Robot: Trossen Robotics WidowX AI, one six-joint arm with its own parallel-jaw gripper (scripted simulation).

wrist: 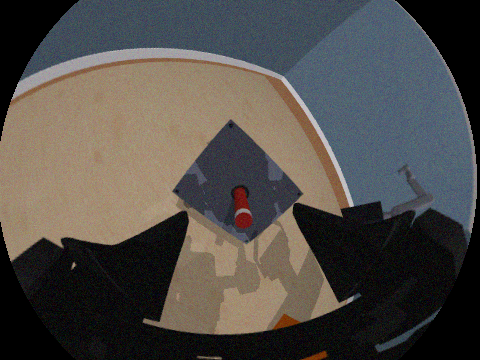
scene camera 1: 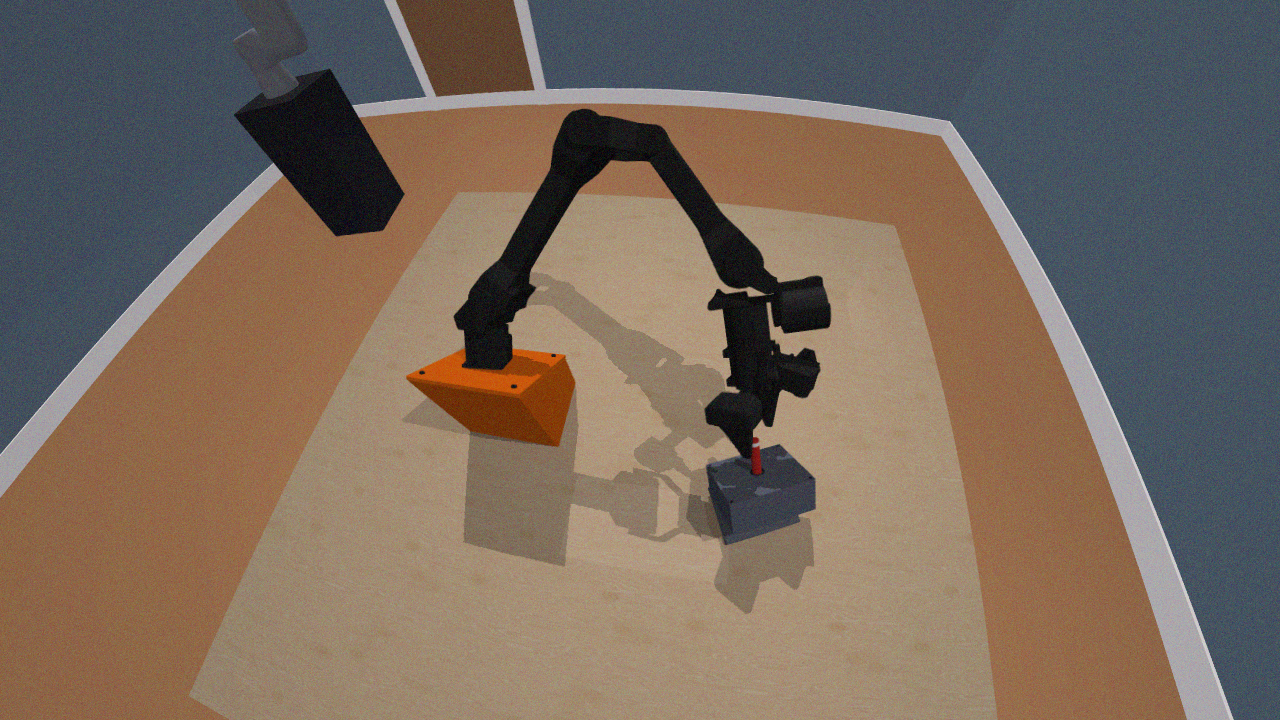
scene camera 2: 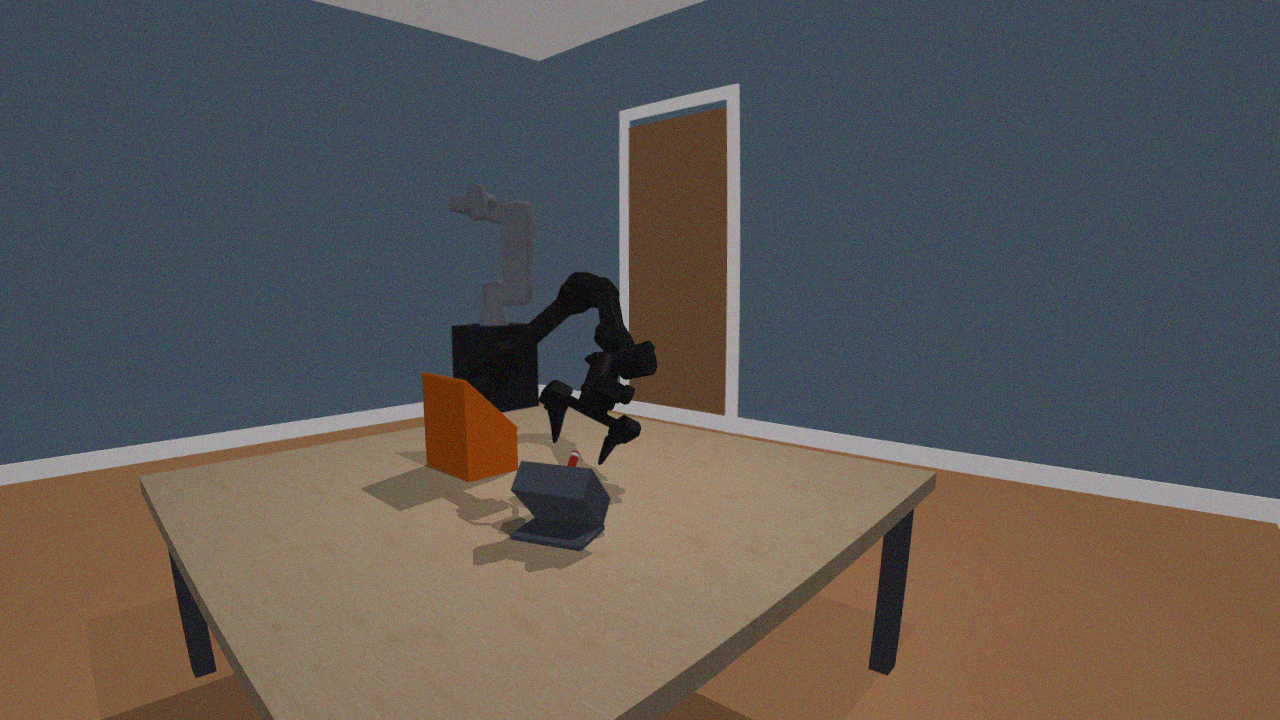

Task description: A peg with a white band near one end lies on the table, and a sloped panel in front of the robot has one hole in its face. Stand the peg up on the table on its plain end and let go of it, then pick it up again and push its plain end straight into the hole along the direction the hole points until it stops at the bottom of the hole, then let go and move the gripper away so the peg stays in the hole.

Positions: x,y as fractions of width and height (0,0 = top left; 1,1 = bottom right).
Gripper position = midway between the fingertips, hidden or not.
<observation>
my gripper: wrist 0.50,0.59; scene camera 1 0.59,0.61; scene camera 2 0.45,0.63
</observation>
